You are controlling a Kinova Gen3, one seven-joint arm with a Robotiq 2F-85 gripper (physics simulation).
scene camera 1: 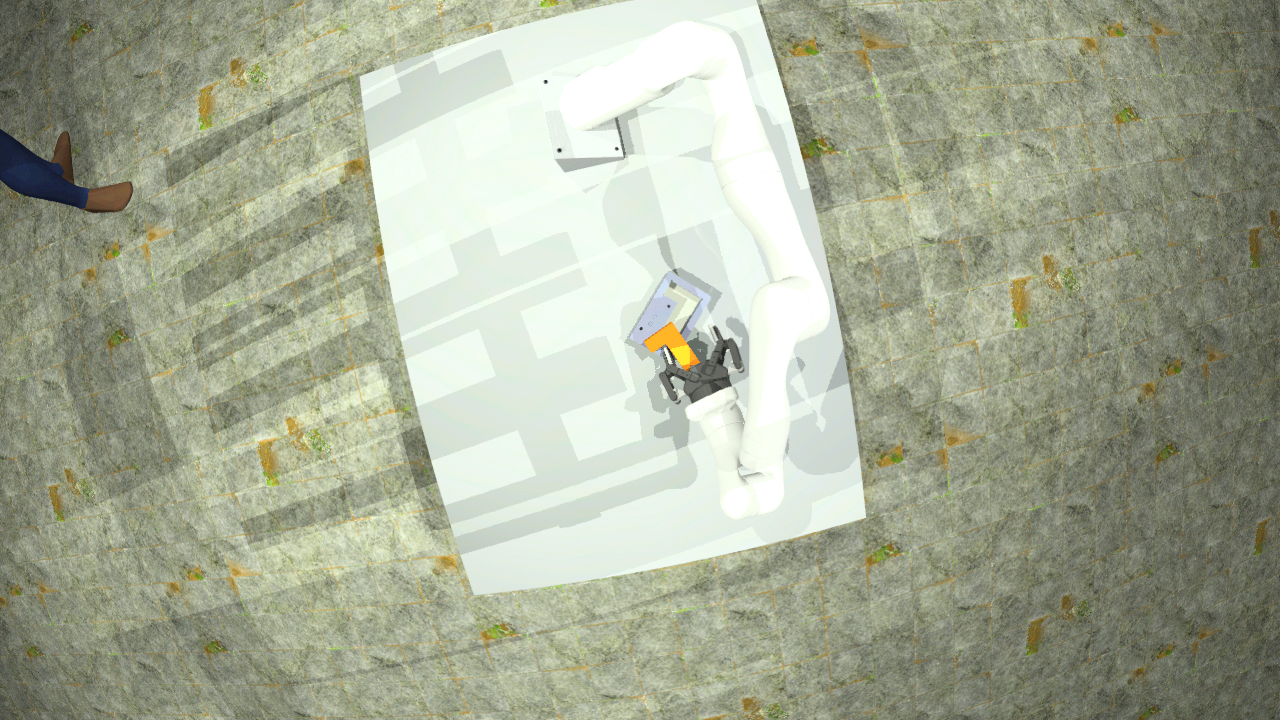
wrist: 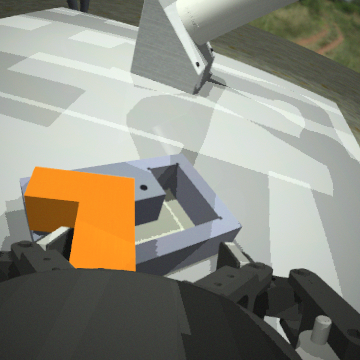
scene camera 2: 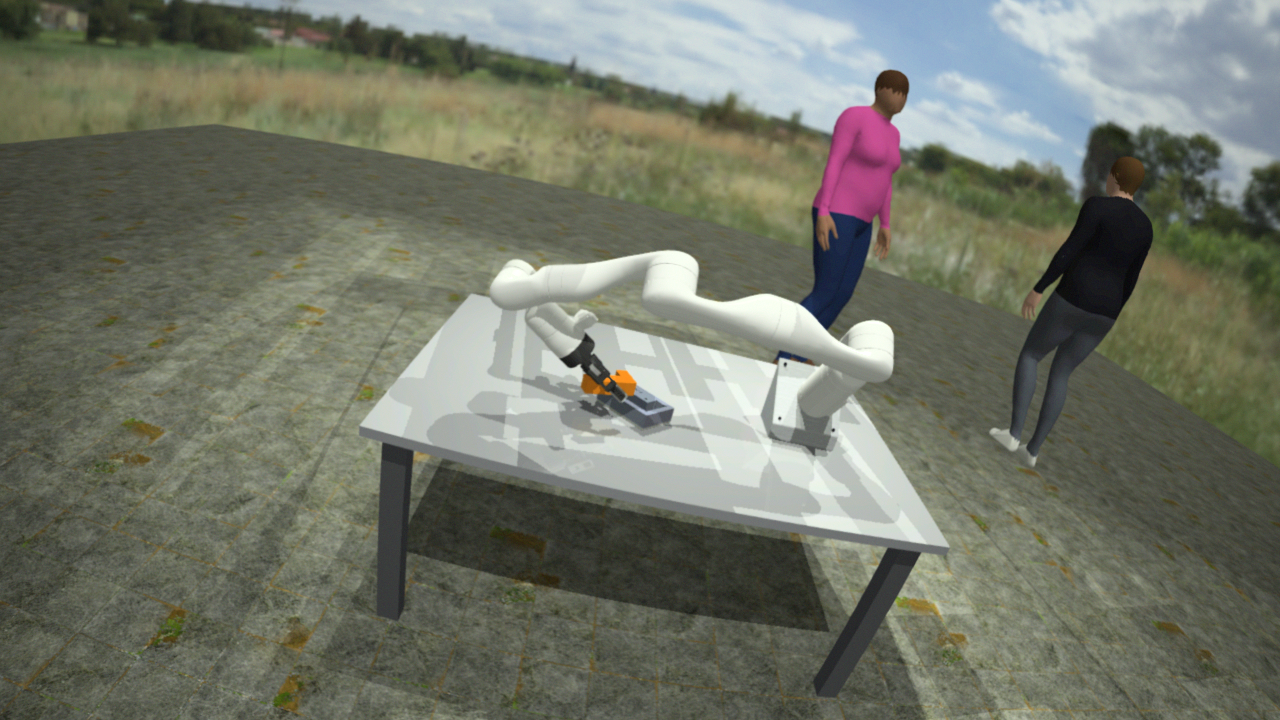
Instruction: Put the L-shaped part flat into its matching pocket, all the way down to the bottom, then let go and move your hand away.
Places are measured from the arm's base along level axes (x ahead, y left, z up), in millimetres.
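Pixels of known places: gripper, fingertip midpoint: (scene camera 1: 688,337) (wrist: 145,252) (scene camera 2: 618,392); arm's base, origin of the base link: (scene camera 1: 579,108) (wrist: 189,22) (scene camera 2: 815,398).
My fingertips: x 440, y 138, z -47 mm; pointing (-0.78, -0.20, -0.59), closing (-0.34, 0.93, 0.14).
Ahead of a thing's pixels: the offset from my fingertips to its top centre. Level surfaces: height alone.
The orange L-shaped part {dx +31, dy -28, dz +19 mm} (scene camera 1: 666,337) (scene camera 2: 623,379) (wrist: 105,200) lies across the near left end of the lilac pocket block {dx -39, dy -27, dz -11 mm} (scene camera 1: 653,315) (scene camera 2: 653,413) (wrist: 200,233), above its rim and out of the pocket. One leg points back towards the palm. The wrist view shows the pale pocket floor {dz -42 mm} (wrist: 172,212) uncovered on the right. My gripper (scene camera 1: 691,343) (scene camera 2: 619,392) (wrist: 145,252) is open wide. One finger is near the part's inner corner, the other stands well apart from the part, beside the block's near wall. The part's contact with the block is hidden.
The white table {dz -47 mm} (scene camera 1: 501,358) (scene camera 2: 716,474) (wrist: 50,145) carries the block. The arm's base mount (scene camera 1: 586,145) (scene camera 2: 792,402) (wrist: 162,55) stands beyond the block. A person in pink (scene camera 2: 863,165) and a person in black (scene camera 2: 1105,250) stand off the table.
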